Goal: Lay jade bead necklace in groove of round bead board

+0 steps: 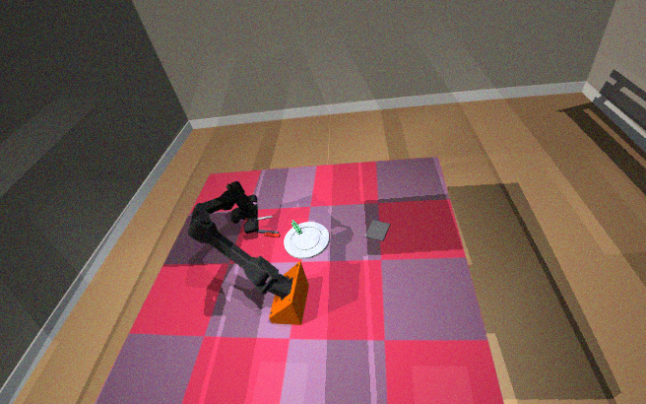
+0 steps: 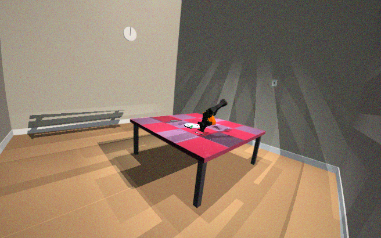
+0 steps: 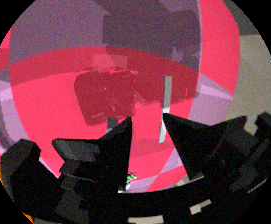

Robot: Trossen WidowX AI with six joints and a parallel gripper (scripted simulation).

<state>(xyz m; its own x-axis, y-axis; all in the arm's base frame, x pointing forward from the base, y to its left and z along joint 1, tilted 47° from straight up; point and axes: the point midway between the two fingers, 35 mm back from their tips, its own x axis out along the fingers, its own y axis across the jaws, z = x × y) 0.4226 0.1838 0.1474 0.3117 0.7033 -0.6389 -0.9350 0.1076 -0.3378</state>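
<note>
The thin white rod is 40 mm ahead of my gripper tip and 10 mm below it. The rest, counted from my gripper tip: round white bead board: 250 mm to the right, 110 mm behind, 10 mm below; red-handled tool: 70 mm to the right, 60 mm behind, 10 mm below; flat grey pad: 560 mm to the right, 80 mm behind, 20 mm below.
</note>
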